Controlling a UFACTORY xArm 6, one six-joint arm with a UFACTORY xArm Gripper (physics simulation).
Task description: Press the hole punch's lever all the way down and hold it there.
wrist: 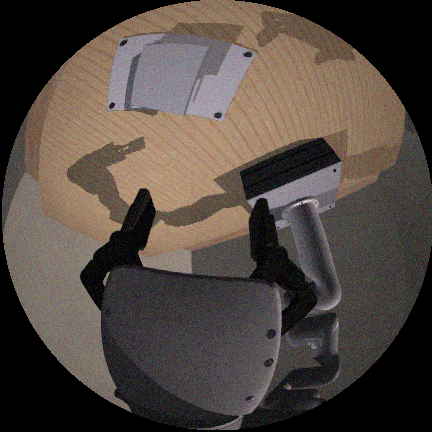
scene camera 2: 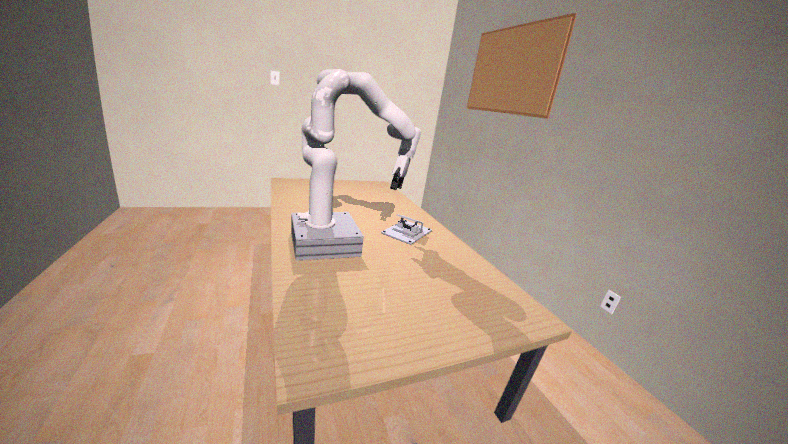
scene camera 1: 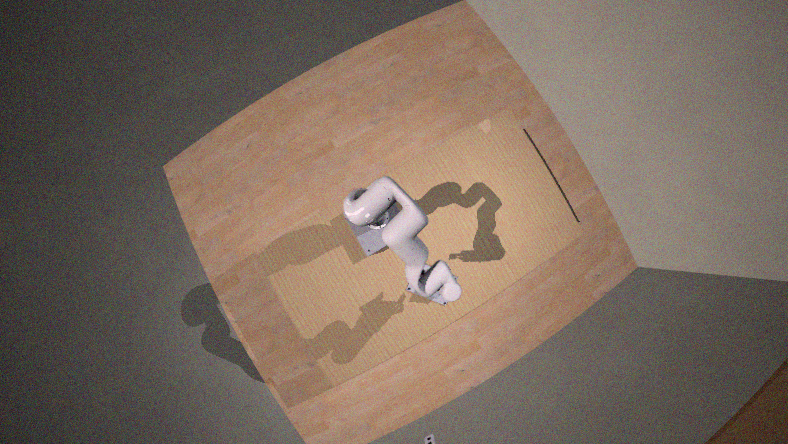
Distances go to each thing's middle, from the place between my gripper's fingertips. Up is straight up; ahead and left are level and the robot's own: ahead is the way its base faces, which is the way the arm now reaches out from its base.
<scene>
Right now my hand is 15 cm above the hole punch lever (wrist: 166,73) and 10 cm short of it. Also, from my hand: light grey base plate (wrist: 227,64): 22 cm below, 10 cm ahead.
</scene>
